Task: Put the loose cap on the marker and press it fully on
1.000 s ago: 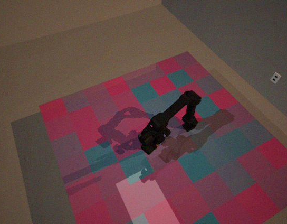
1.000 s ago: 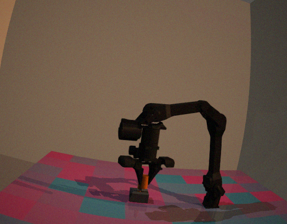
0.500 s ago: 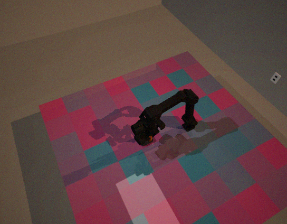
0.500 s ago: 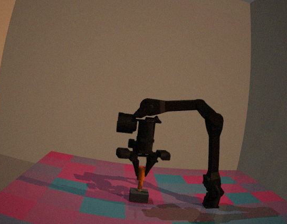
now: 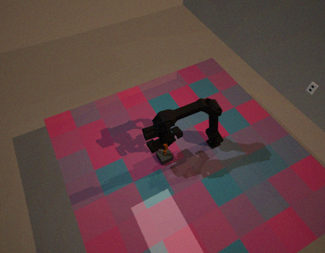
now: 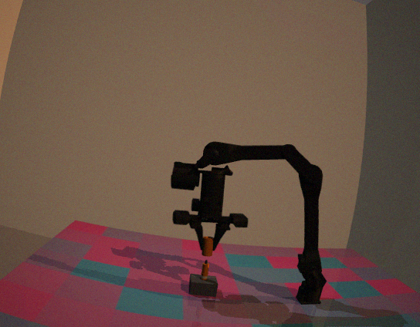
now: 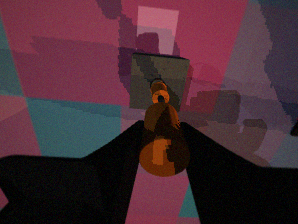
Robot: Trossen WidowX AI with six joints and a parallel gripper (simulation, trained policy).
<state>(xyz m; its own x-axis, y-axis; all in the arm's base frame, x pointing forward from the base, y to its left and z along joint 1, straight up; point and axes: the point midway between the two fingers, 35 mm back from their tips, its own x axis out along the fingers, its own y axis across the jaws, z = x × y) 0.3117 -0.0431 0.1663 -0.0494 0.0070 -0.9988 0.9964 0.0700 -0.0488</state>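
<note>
Now: the dark grey holder block 1 cm to the right of my gripper tip and 11 cm below it. Also, from my gripper tip: orange cap: 1 cm above.
</note>
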